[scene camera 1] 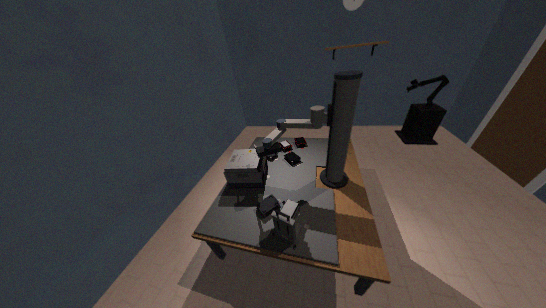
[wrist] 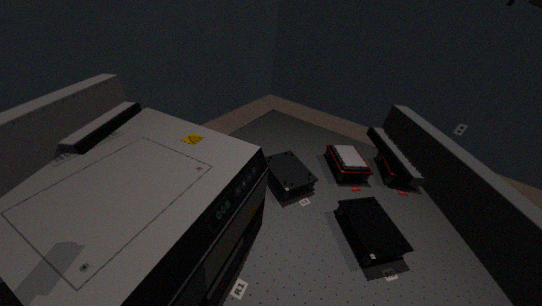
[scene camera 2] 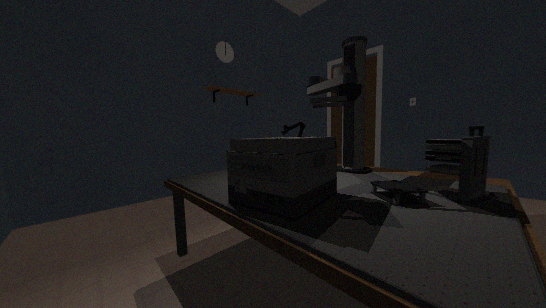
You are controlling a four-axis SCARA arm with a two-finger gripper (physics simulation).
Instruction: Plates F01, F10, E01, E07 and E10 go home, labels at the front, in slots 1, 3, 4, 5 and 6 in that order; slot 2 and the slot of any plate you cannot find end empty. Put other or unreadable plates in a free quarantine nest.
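Places are measured from the arm's base along level axes (x ahead, y left, z up), in millimetres.
Pixels of known places: gripper, between the fingertips: [wrist: 257, 104] [scene camera 2: 311, 103]; arm's base, origin of its link: [scene camera 1: 333, 178] [scene camera 2: 352, 170].
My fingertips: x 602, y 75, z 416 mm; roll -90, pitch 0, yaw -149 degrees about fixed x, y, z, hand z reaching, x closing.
Note:
Ahead of a thing's pixels: the offset from my fingertips to its top centre. "spot": to the spot under its first point.
My gripper [scene camera 1: 268, 149] [wrist: 257, 104] is open and empty, high over the front edge of the grey boxy instrument @(dz -156, dx +215, dy +20 mm) [scene camera 1: 244, 166] [scene camera 2: 282, 172] [wrist: 107, 185]. A white plate @(dz -339, dx -53, dy -542 mm) [scene camera 1: 285, 144] [wrist: 350, 156] sits in a red-rimmed nest @(spot: dz -398, dx -71, dy -490 mm) [wrist: 345, 176] beyond; its label is unreadable. A second red-rimmed nest @(dz -347, dx -231, dy -645 mm) [scene camera 1: 300, 142] [wrist: 388, 166] is partly hidden behind my right finger. The upright plate rack [scene camera 1: 284, 227] [scene camera 2: 474, 167] stands at the table's near end in scene view 1, with a pale plate @(dz -181, dx -282, dy +474 mm) [scene camera 1: 289, 209] at its top. Several stacked plates or shelves @(dz -228, dx -282, dy +474 mm) [scene camera 2: 444, 155] show there; slots and labels are unreadable.
Dark raised nests stand beside the instrument @(dz -343, dx +99, dy -348 mm) [scene camera 1: 272, 156] [wrist: 291, 171] and farther right [scene camera 1: 293, 159] [wrist: 372, 230]. Another dark nest @(dz -347, dx -78, dy +344 mm) [scene camera 1: 269, 205] [scene camera 2: 400, 186] is beside the rack. The arm's thick column [scene camera 1: 344, 125] [scene camera 2: 354, 115] rises from the table. An R1 tag @(dz -403, dx +23, dy -9 mm) [wrist: 239, 288] lies before the instrument.

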